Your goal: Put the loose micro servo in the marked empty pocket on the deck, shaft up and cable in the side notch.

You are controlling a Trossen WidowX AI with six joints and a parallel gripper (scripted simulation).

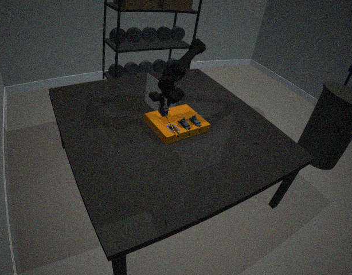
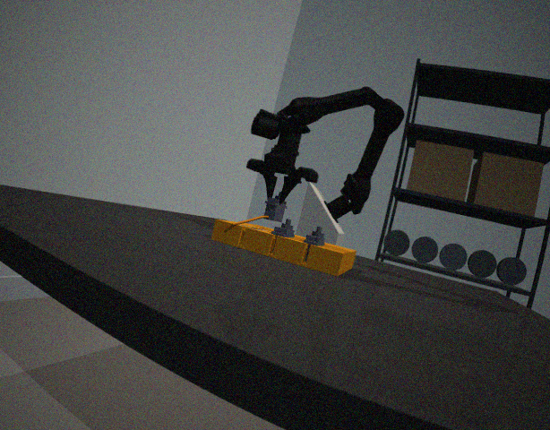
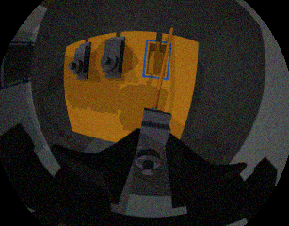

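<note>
Now: the orange deck 20 mm behind my gripper tip, 70 mm to the left of it and 100 mm below it.
</note>
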